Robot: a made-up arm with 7 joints.
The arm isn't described. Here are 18 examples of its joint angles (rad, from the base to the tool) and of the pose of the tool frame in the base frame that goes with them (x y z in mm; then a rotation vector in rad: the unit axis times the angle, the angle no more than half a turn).
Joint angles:
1: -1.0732 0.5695 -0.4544 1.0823 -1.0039 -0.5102 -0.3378
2: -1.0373 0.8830 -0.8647 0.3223 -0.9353 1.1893 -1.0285
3: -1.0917 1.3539 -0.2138 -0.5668 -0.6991 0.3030 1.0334
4: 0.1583 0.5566 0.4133 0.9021 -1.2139 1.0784 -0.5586
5: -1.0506 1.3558 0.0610 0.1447 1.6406 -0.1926 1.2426
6: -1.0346 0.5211 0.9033 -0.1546 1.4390 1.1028 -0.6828
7: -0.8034 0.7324 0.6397 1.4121 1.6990 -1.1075 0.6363
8: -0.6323 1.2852 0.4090 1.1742 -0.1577 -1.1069 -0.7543
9: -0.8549 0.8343 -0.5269 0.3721 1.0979 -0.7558 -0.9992
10: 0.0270 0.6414 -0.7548 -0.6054 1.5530 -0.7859 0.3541
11: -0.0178 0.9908 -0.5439 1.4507 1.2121 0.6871 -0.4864
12: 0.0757 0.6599 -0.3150 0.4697 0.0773 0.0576 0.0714
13: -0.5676 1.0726 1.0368 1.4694 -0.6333 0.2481 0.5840
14: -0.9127 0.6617 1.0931 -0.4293 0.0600 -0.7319 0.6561
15: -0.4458 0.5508 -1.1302 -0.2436 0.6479 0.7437 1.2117
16: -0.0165 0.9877 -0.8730 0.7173 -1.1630 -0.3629 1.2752
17: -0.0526 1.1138 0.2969 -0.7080 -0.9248 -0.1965 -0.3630
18: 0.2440 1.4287 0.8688 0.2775 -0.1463 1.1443 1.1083
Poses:
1: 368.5 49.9 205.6 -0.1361 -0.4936 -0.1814
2: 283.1 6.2 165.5 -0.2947 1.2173 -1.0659
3: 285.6 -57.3 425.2 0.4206 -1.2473 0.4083
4: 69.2 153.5 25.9 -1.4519 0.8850 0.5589
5: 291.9 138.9 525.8 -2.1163 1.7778 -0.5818
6: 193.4 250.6 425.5 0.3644 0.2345 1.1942
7: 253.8 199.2 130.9 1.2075 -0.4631 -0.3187
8: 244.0 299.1 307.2 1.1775 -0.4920 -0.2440
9: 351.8 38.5 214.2 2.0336 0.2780 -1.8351
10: 148.8 -111.8 161.2 0.9660 -1.6646 -1.3075
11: -5.3 338.0 182.0 -1.7796 -2.4446 0.4338
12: 116.9 124.3 -3.3 0.7647 0.6515 -0.2881
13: 204.3 299.9 165.8 -0.4854 0.3276 1.8090
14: 147.2 173.2 536.5 0.3651 -2.4728 1.2722
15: 179.7 -103.2 114.8 1.1874 -0.8984 0.1585
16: 58.3 162.4 6.4 0.9149 0.4688 1.1838
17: 262.1 -4.1 308.3 0.1899 -0.8130 -0.9046
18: 180.0 312.0 309.1 1.6018 0.3721 1.9735
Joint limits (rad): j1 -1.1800..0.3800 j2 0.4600..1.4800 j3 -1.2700..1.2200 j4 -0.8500..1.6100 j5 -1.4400..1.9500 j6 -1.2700..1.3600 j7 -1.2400..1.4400
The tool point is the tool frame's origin. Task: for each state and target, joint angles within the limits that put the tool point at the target. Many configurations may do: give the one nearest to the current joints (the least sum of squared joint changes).
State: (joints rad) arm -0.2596 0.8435 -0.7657 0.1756 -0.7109 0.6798 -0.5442
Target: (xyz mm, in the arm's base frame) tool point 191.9 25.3 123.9
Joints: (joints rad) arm -0.3664 1.2519 -0.5634 -0.3517 -0.9960 1.1555 -0.5771
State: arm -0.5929 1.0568 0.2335 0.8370 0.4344 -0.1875 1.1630
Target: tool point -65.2 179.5 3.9
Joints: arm 0.1351 0.4698 0.1207 1.2976 0.4022 -0.1144 1.1522
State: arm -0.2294 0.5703 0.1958 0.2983 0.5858 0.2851 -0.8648
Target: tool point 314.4 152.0 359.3
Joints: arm -0.4272 0.7465 0.4124 -0.3079 0.6716 0.2711 -0.8731
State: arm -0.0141 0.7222 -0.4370 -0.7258 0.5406 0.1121 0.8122
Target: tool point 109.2 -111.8 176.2
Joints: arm 0.3231 0.7512 -0.7146 -0.8500 0.4121 -0.4226 0.8464
